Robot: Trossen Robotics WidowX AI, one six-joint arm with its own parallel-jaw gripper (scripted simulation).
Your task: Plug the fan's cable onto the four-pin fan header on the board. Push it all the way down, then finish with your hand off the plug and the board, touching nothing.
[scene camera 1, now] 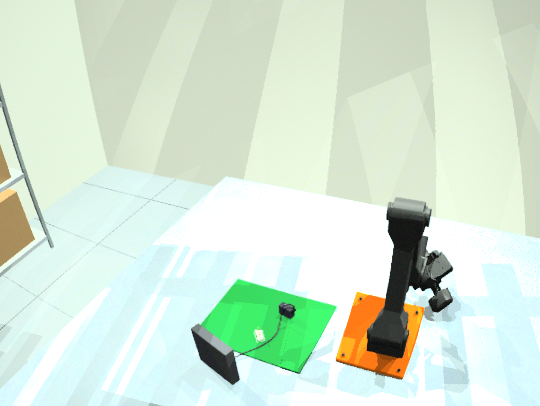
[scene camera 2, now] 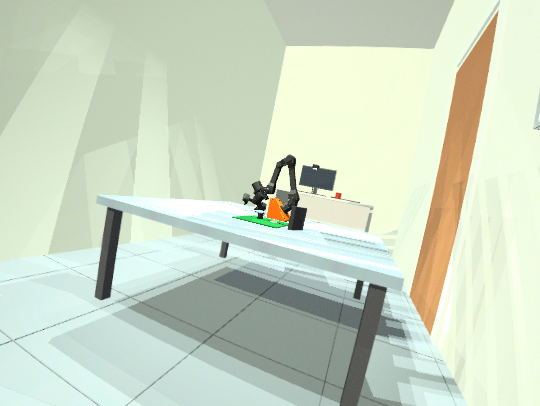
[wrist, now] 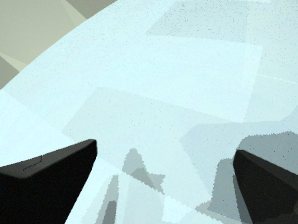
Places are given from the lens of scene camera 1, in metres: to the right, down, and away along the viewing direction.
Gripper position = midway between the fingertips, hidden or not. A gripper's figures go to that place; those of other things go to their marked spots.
my gripper (scene camera 1: 443,282): 0.49, 0.23, 1.16
fan (scene camera 1: 216,354): -0.12, 0.34, 0.93
green board (scene camera 1: 246,306): -0.06, 0.28, 1.18
The marked spots on the fan and the green board are 0.26 m apart.
